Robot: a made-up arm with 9 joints. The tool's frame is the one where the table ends. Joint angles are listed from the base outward.
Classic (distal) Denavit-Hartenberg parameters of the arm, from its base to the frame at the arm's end. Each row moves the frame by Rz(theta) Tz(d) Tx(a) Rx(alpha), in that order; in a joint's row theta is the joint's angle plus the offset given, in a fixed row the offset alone. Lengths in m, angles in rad.
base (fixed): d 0.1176, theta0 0, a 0, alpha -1.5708
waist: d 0.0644, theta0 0, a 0.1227, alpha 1.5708
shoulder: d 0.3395, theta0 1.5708, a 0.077, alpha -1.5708
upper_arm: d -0.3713, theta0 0, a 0.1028, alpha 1.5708
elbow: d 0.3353, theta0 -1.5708, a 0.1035, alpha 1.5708
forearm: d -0.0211, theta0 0, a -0.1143, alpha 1.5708
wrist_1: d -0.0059, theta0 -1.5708, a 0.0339, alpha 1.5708
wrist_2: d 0.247, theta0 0, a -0.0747, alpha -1.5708
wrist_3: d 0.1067, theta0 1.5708, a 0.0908, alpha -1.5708
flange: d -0.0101, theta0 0, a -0.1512, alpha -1.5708
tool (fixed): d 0.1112, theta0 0, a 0, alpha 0
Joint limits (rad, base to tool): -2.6..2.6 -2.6..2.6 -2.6..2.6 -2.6..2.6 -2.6..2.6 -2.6..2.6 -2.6..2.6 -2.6..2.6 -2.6..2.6
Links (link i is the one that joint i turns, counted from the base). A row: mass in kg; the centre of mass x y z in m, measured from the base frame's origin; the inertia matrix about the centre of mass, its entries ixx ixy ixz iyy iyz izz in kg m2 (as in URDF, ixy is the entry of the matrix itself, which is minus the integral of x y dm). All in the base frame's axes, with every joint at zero. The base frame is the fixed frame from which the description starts. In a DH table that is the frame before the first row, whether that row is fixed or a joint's. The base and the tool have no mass.
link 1: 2.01; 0.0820 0.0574 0.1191; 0.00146 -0.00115 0 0.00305 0 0.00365
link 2: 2.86; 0.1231 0.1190 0.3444; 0.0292 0 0 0.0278 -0.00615 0.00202
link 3: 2.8; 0.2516 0.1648 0.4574; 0.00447 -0.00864 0 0.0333 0 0.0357
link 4: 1.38; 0.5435 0.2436 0.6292; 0.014 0 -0.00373 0.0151 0 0.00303
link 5: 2.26; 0.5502 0.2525 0.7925; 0.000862 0.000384 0 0.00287 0 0.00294
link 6: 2.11; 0.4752 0.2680 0.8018; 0.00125 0 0 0.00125 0 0.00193
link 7: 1.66; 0.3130 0.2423 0.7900; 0.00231 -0.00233 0 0.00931 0 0.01
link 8: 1.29; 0.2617 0.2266 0.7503; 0.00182 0 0.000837 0.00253 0 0.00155
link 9: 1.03; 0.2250 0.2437 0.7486; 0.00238 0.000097 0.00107 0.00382 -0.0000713 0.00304
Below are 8 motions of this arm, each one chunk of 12 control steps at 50 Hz.
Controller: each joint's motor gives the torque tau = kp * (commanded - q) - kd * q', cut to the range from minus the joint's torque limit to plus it. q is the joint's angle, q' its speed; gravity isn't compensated. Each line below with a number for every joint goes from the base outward.
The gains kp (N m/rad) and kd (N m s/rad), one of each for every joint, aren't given. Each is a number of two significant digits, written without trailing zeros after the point. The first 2 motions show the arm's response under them.
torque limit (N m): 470 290 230 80 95 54 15 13 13
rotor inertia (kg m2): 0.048 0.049 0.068 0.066 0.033 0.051 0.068 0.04 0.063
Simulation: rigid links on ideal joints. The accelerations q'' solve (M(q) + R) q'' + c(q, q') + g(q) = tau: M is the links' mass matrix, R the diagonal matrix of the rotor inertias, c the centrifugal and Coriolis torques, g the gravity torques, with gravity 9.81 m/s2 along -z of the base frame. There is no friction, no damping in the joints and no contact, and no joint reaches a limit. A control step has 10 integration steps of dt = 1/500 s. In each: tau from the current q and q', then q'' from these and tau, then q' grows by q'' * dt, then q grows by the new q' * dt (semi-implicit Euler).
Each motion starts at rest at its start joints. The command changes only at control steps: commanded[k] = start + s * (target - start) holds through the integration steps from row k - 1 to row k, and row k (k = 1, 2, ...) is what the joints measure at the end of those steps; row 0 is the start. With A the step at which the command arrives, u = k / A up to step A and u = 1 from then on. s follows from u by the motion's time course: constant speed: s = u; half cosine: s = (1 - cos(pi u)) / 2; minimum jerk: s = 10 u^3 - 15 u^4 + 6 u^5; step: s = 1 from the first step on.
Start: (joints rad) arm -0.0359 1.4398 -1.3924 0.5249 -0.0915 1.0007 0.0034 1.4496 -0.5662
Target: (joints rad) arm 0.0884 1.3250 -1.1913 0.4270 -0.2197 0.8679 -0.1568 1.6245 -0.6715
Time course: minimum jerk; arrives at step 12
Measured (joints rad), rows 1 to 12:
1: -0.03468 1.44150 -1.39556 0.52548 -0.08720 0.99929 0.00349 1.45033 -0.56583
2: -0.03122 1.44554 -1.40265 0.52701 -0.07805 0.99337 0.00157 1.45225 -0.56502
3: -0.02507 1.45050 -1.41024 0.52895 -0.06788 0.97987 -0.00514 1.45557 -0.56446
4: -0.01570 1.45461 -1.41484 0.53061 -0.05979 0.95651 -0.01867 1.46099 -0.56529
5: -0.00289 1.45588 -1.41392 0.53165 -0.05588 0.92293 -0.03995 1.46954 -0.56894
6: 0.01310 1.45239 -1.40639 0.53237 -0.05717 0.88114 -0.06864 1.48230 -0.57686
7: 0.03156 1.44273 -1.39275 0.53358 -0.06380 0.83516 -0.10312 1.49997 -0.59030
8: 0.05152 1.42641 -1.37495 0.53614 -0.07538 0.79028 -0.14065 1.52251 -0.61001
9: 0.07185 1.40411 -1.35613 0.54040 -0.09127 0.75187 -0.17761 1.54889 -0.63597
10: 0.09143 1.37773 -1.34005 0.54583 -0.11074 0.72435 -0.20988 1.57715 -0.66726
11: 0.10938 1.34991 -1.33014 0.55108 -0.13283 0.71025 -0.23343 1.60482 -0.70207
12: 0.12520 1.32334 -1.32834 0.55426 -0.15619 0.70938 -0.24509 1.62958 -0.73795
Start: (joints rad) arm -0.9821 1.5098 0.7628 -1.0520 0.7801 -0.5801 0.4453 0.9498 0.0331
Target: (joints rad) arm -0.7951 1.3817 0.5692 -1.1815 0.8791 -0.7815 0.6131 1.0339 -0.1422
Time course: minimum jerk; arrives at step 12
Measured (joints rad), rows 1 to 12:
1: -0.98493 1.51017 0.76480 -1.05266 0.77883 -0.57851 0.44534 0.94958 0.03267
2: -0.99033 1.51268 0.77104 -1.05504 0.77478 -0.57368 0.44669 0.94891 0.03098
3: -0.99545 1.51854 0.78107 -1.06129 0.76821 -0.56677 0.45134 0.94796 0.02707
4: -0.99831 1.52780 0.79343 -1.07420 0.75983 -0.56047 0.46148 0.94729 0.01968
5: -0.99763 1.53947 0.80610 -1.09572 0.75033 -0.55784 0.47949 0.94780 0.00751
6: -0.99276 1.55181 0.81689 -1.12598 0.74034 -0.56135 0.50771 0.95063 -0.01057
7: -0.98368 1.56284 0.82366 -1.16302 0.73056 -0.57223 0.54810 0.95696 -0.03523
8: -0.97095 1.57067 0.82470 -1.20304 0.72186 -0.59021 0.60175 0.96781 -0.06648
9: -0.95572 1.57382 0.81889 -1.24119 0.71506 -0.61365 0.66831 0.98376 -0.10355
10: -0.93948 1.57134 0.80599 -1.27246 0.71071 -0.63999 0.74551 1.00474 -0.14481
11: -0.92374 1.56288 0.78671 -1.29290 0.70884 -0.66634 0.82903 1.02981 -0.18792
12: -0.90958 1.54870 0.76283 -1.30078 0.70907 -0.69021 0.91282 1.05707 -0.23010
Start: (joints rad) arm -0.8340 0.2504 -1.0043 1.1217 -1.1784 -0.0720 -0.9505 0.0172 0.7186
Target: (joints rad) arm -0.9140 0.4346 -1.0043 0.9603 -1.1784 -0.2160 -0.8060 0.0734 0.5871
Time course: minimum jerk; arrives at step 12
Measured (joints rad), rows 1 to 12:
1: -0.83513 0.25214 -1.00645 1.12250 -1.17408 -0.06855 -0.95224 0.01761 0.71832
2: -0.83808 0.25596 -1.01148 1.12355 -1.16230 -0.06150 -0.95662 0.01885 0.71814
3: -0.84294 0.26138 -1.01923 1.12173 -1.14465 -0.05452 -0.96286 0.02118 0.71889
4: -0.85008 0.26876 -1.03033 1.11373 -1.12326 -0.05083 -0.97016 0.02488 0.72109
5: -0.85976 0.27864 -1.04521 1.09773 -1.10013 -0.05284 -0.97766 0.03018 0.72468
6: -0.87184 0.29118 -1.06339 1.07423 -1.07680 -0.06175 -0.98447 0.03719 0.72906
7: -0.88574 0.30602 -1.08349 1.04599 -1.05434 -0.07730 -0.98959 0.04573 0.73319
8: -0.90047 0.32234 -1.10340 1.01710 -1.03343 -0.09781 -0.99198 0.05536 0.73584
9: -0.91481 0.33917 -1.12086 0.99193 -1.01449 -0.12054 -0.99061 0.06536 0.73586
10: -0.92751 0.35550 -1.13385 0.97396 -0.99780 -0.14234 -0.98459 0.07484 0.73255
11: -0.93761 0.37057 -1.14108 0.96496 -0.98367 -0.16047 -0.97334 0.08291 0.72579
12: -0.94461 0.38391 -1.14225 0.96438 -0.97261 -0.17331 -0.95675 0.08880 0.71606

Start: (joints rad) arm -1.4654 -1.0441 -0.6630 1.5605 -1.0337 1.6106 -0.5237 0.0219 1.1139
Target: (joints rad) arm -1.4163 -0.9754 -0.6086 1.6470 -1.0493 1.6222 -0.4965 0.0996 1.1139
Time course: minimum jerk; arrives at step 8
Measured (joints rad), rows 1 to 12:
1: -1.46751 -1.04469 -0.66367 1.56185 -1.03226 1.61034 -0.52290 0.02180 1.11351
2: -1.47263 -1.04620 -0.66654 1.56628 -1.03114 1.60975 -0.52124 0.02191 1.11212
3: -1.47968 -1.04797 -0.67242 1.57494 -1.03225 1.60825 -0.51857 0.02344 1.10929
4: -1.48764 -1.04913 -0.68147 1.58910 -1.03561 1.60477 -0.51392 0.02796 1.10464
5: -1.49563 -1.04920 -0.69323 1.60960 -1.04031 1.59806 -0.50600 0.03680 1.09802
6: -1.50301 -1.04840 -0.70678 1.63609 -1.04508 1.58721 -0.49363 0.05036 1.08973
7: -1.50941 -1.04752 -0.72125 1.66666 -1.04888 1.57204 -0.47601 0.06781 1.08055
8: -1.51473 -1.04743 -0.73611 1.69815 -1.05124 1.55338 -0.45293 0.08726 1.07171
9: -1.51905 -1.04857 -0.75130 1.72723 -1.05245 1.53306 -0.42472 0.10646 1.06444
10: -1.52258 -1.05087 -0.76681 1.75150 -1.05302 1.51331 -0.39214 0.12341 1.05972
11: -1.52555 -1.05405 -0.78237 1.76971 -1.05325 1.49619 -0.35641 0.13668 1.05816
12: -1.52816 -1.05784 -0.79743 1.78168 -1.05323 1.48325 -0.31927 0.14541 1.06000

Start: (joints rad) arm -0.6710 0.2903 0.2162 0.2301 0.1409 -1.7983 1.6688 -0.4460 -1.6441
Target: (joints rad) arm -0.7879 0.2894 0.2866 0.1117 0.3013 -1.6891 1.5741 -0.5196 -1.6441
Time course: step
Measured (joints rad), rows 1 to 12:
1: -0.67972 0.27848 0.23037 0.22998 0.18245 -1.80186 1.65171 -0.45069 -1.64381
2: -0.69413 0.26513 0.25331 0.21702 0.24600 -1.79375 1.61622 -0.46853 -1.64423
3: -0.70813 0.26097 0.27468 0.18975 0.29636 -1.76452 1.57475 -0.49977 -1.64640
4: -0.72100 0.26590 0.29238 0.15518 0.32829 -1.71848 1.53538 -0.54011 -1.65051
5: -0.73369 0.27708 0.30682 0.12007 0.34674 -1.66498 1.50369 -0.58374 -1.65600
6: -0.74710 0.29183 0.31899 0.08833 0.35696 -1.61338 1.48343 -0.62499 -1.66176
7: -0.76159 0.30834 0.32971 0.06154 0.36194 -1.57067 1.47670 -0.65901 -1.66649
8: -0.77698 0.32550 0.33949 0.04025 0.36285 -1.54080 1.48406 -0.68207 -1.66907
9: -0.79277 0.34266 0.34860 0.02483 0.36016 -1.52490 1.50477 -0.69169 -1.66870
10: -0.80834 0.35937 0.35713 0.01562 0.35434 -1.52185 1.53702 -0.68659 -1.66513
11: -0.82304 0.37525 0.36511 0.01268 0.34617 -1.52912 1.57811 -0.66663 -1.65867
12: -0.83629 0.39000 0.37258 0.01555 0.33667 -1.54345 1.62465 -0.63271 -1.65025

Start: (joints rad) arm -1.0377 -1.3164 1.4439 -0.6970 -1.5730 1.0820 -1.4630 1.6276 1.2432
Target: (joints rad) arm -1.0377 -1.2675 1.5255 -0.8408 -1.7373 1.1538 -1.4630 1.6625 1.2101
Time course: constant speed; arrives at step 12
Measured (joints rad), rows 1 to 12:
1: -1.03991 -1.31672 1.44985 -0.69700 -1.57334 1.08255 -1.46118 1.62762 1.24334
2: -1.04402 -1.31796 1.46243 -0.69703 -1.57384 1.08719 -1.45649 1.62774 1.24395
3: -1.04801 -1.32013 1.47819 -0.69771 -1.57594 1.09870 -1.44993 1.62803 1.24531
4: -1.05080 -1.32321 1.49543 -0.69972 -1.58041 1.11724 -1.44288 1.62862 1.24785
5: -1.05192 -1.32718 1.51356 -0.70363 -1.58737 1.14103 -1.43712 1.62976 1.25203
6: -1.05136 -1.33204 1.53256 -0.70959 -1.59652 1.16728 -1.43458 1.63173 1.25811
7: -1.04933 -1.33772 1.55252 -0.71726 -1.60735 1.19306 -1.43703 1.63482 1.26605
8: -1.04614 -1.34409 1.57350 -0.72595 -1.61932 1.21598 -1.44574 1.63921 1.27546
9: -1.04213 -1.35096 1.59539 -0.73476 -1.63198 1.23455 -1.46121 1.64496 1.28564
10: -1.03763 -1.35805 1.61798 -0.74286 -1.64499 1.24830 -1.48312 1.65199 1.29574
11: -1.03289 -1.36504 1.64098 -0.74968 -1.65811 1.25763 -1.51035 1.66005 1.30484
12: -1.02812 -1.37160 1.66407 -0.75499 -1.67123 1.26362 -1.54117 1.66878 1.31214

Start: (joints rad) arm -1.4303 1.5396 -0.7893 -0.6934 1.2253 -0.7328 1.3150 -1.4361 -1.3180
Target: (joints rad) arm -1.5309 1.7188 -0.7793 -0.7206 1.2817 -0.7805 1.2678 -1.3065 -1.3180
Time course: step
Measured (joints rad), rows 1 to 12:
1: -1.44016 1.55425 -0.81247 -0.70595 1.23520 -0.75093 1.31297 -1.42320 -1.31906
2: -1.45587 1.58934 -0.84108 -0.73252 1.25571 -0.78286 1.30595 -1.39529 -1.32092
3: -1.47378 1.63364 -0.85592 -0.75677 1.27801 -0.81058 1.29501 -1.36338 -1.32271
4: -1.49448 1.67863 -0.85411 -0.76726 1.29560 -0.82410 1.28246 -1.33498 -1.32404
5: -1.51780 1.71971 -0.83710 -0.76048 1.30491 -0.81902 1.27051 -1.31308 -1.32476
6: -1.54252 1.75558 -0.80825 -0.73921 1.30581 -0.79552 1.26098 -1.29703 -1.32498
7: -1.56717 1.78709 -0.77225 -0.70976 1.30083 -0.75733 1.25522 -1.28440 -1.32495
8: -1.59057 1.81594 -0.73415 -0.67950 1.29352 -0.71035 1.25403 -1.27288 -1.32491
9: -1.61202 1.84339 -0.69813 -0.65469 1.28678 -0.66107 1.25779 -1.26160 -1.32485
10: -1.63124 1.86953 -0.66665 -0.63898 1.28193 -0.61503 1.26656 -1.25137 -1.32454
11: -1.64806 1.89336 -0.64047 -0.63292 1.27871 -0.57616 1.28034 -1.24405 -1.32356
12: -1.66224 1.91339 -0.61938 -0.63458 1.27603 -0.54680 1.29904 -1.24165 -1.32155

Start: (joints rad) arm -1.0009 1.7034 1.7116 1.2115 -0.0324 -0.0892 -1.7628 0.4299 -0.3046
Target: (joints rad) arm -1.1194 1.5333 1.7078 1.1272 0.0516 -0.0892 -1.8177 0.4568 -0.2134
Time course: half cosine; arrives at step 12
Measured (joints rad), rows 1 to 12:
1: -1.00542 1.70394 1.71030 1.21077 -0.03280 -0.08973 -1.76246 0.42962 -0.30509
2: -1.01504 1.70581 1.70880 1.20875 -0.03657 -0.09165 -1.76148 0.42868 -0.30649
3: -1.02768 1.70846 1.70791 1.20554 -0.04496 -0.09434 -1.76080 0.42709 -0.30794
4: -1.04278 1.71070 1.70715 1.20105 -0.05748 -0.09667 -1.76198 0.42499 -0.30802
5: -1.06012 1.71132 1.70586 1.19500 -0.07296 -0.09789 -1.76672 0.42257 -0.30518
6: -1.07930 1.70935 1.70383 1.18702 -0.09005 -0.09777 -1.77658 0.42001 -0.29809
7: -1.09961 1.70425 1.70134 1.17693 -0.10745 -0.09652 -1.79270 0.41747 -0.28585
8: -1.12005 1.69595 1.69907 1.16493 -0.12401 -0.09446 -1.81569 0.41509 -0.26822
9: -1.13951 1.68476 1.69789 1.15158 -0.13883 -0.09187 -1.84550 0.41302 -0.24562
10: -1.15681 1.67135 1.69864 1.13773 -0.15129 -0.08886 -1.88144 0.41140 -0.21915
11: -1.17088 1.65665 1.70198 1.12438 -0.16112 -0.08540 -1.92212 0.41035 -0.19050
12: -1.18082 1.64178 1.70826 1.11246 -0.16836 -0.08140 -1.96565 0.40996 -0.16173

